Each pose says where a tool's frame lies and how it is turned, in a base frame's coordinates. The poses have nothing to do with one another.
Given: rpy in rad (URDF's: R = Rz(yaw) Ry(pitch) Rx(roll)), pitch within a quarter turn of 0, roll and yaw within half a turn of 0; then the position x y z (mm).
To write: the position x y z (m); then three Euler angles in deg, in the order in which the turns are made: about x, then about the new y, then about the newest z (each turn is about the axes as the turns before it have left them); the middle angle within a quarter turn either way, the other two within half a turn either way. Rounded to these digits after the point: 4 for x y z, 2 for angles.
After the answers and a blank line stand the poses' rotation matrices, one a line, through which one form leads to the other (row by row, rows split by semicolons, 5 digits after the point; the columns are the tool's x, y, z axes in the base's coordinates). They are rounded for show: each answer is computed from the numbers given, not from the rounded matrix.
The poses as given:
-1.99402 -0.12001 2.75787 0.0 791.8 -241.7
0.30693 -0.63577 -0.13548 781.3 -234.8 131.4
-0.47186 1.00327 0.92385 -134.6 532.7 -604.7
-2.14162 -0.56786 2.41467 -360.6 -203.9 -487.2
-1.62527 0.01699 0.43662 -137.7 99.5 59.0
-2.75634 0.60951 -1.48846 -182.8 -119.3 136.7
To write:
0.0000 0.7918 -0.2417 116.24 -22.76 -176.73
0.7813 -0.2348 0.1314 16.21 -36.99 3.52
-0.1346 0.5327 -0.6047 -61.27 5.17 71.01
-0.3606 -0.2039 -0.4872 136.28 -50.93 -178.10
-0.1377 0.0995 0.0590 -93.44 -25.03 -0.48
-0.1828 -0.1193 0.1367 -143.63 19.32 85.90

-0.92061 0.05254 -0.38694; 0.37168 0.42170 -0.82706; 0.11972 -0.90521 -0.40775
0.79724 -0.04901 -0.60167; -0.10868 0.96876 -0.22291; 0.59380 0.24310 0.76701
0.32401 -0.94176 0.09003; 0.42892 0.23105 0.87329; -0.84323 -0.24434 0.47881
-0.62995 0.02092 -0.77635; 0.56027 0.70450 -0.43563; 0.53783 -0.70939 -0.45552
0.90606 0.00765 -0.42309; 0.42282 -0.05651 0.90445; -0.01699 -0.99837 -0.05444
0.06743 -0.94126 0.33089; -0.81715 0.13818 0.55962; -0.57247 -0.30812 -0.75983

